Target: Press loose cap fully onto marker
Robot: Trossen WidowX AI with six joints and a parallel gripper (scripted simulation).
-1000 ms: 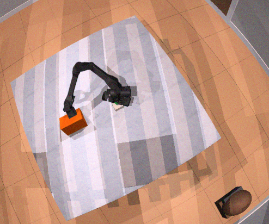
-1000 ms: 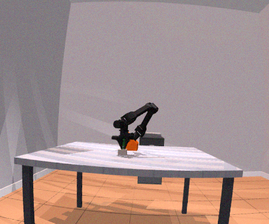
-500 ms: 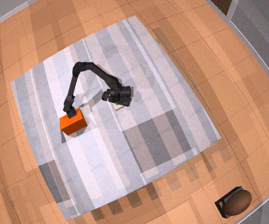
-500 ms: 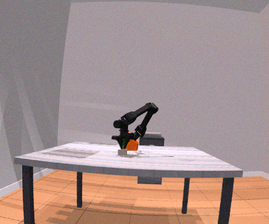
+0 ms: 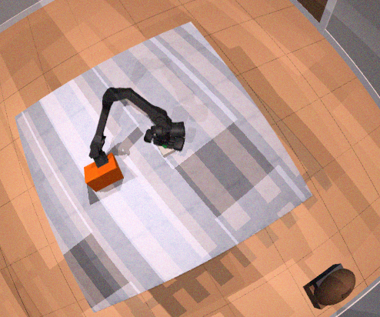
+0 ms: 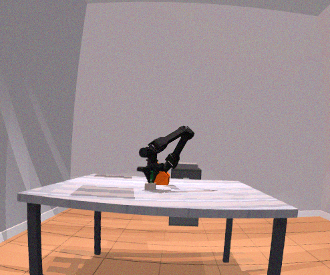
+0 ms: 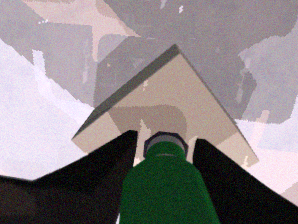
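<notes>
The holder block lies 2 cm below my gripper tip. From my gripper tip the other things lie so: green marker cap (5 cm above).
</notes>
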